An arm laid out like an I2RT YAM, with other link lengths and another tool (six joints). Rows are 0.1 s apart.
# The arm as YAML. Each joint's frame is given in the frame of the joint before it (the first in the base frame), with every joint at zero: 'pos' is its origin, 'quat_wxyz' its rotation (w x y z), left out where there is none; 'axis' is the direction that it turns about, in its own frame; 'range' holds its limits. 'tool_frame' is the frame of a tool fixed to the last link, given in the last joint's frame.
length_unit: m
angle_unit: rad
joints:
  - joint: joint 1
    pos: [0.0, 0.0, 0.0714]
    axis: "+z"
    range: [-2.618, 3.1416]
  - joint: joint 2
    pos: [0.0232, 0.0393, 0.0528]
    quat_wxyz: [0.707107, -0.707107, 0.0, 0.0]
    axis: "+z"
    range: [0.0, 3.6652]
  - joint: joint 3
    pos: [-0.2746, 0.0, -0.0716]
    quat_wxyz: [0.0, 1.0, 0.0, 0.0]
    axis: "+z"
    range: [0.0, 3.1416]
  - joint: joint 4
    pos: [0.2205, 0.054, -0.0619]
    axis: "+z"
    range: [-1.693, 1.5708]
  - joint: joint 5
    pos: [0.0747, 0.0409, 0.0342]
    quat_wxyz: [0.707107, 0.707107, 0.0, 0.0]
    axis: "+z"
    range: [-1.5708, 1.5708]
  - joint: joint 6
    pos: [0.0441, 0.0, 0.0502]
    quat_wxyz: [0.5, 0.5, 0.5, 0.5]
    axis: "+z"
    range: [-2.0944, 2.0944]
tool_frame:
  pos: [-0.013, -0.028, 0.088]
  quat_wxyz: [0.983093, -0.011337, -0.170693, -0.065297]
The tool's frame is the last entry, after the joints.
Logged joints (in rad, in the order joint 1, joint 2, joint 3, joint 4, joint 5, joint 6), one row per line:
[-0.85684, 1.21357, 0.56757, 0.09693, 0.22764, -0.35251]
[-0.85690, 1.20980, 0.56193, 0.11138, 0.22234, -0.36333]
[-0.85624, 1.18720, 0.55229, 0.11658, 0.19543, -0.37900]
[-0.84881, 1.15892, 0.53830, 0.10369, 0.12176, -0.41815]
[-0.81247, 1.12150, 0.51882, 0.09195, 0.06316, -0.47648]
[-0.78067, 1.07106, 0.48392, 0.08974, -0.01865, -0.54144]
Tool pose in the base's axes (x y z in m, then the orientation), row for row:
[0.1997, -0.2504, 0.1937, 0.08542, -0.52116, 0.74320, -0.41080]
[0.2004, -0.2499, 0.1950, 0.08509, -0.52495, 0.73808, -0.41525]
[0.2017, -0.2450, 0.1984, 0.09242, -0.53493, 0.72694, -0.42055]
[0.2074, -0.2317, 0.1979, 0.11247, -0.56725, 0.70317, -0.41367]
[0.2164, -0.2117, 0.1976, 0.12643, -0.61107, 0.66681, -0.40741]
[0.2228, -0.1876, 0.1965, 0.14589, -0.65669, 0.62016, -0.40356]
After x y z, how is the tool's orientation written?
As a quaternion, w x y z.
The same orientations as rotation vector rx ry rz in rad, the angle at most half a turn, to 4 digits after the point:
[-1.5538, 2.2158, -1.2248]
[-1.5654, 2.2010, -1.2383]
[-1.5883, 2.1584, -1.2487]
[-1.6648, 2.0637, -1.2140]
[-1.7791, 1.9414, -1.1861]
[-1.8910, 1.7858, -1.1621]

